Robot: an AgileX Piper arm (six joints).
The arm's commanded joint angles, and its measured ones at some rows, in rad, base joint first. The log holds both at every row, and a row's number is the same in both.
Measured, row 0: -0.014, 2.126, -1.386, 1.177, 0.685, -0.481
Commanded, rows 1 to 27: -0.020, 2.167, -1.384, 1.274, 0.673, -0.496; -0.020, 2.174, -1.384, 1.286, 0.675, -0.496; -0.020, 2.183, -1.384, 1.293, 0.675, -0.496; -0.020, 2.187, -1.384, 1.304, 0.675, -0.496; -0.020, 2.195, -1.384, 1.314, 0.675, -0.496; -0.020, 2.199, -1.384, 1.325, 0.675, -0.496; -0.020, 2.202, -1.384, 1.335, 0.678, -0.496; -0.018, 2.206, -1.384, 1.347, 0.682, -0.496; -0.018, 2.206, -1.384, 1.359, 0.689, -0.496; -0.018, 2.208, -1.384, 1.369, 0.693, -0.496; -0.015, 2.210, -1.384, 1.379, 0.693, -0.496; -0.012, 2.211, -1.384, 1.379, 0.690, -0.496; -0.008, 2.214, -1.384, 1.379, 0.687, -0.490; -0.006, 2.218, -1.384, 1.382, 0.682, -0.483; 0.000, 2.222, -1.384, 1.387, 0.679, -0.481; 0.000, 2.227, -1.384, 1.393, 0.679, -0.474; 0.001, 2.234, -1.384, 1.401, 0.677, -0.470; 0.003, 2.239, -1.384, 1.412, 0.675, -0.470; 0.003, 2.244, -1.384, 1.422, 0.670, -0.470; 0.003, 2.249, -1.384, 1.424, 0.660, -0.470; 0.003, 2.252, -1.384, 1.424, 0.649, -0.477; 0.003, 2.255, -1.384, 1.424, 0.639, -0.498; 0.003, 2.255, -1.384, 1.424, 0.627, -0.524; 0.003, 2.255, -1.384, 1.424, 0.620, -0.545; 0.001, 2.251, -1.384, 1.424, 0.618, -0.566; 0.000, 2.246, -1.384, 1.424, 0.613, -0.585; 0.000, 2.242, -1.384, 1.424, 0.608, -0.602
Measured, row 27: 0.003, 2.251, -1.386, 1.425, 0.645, -0.520
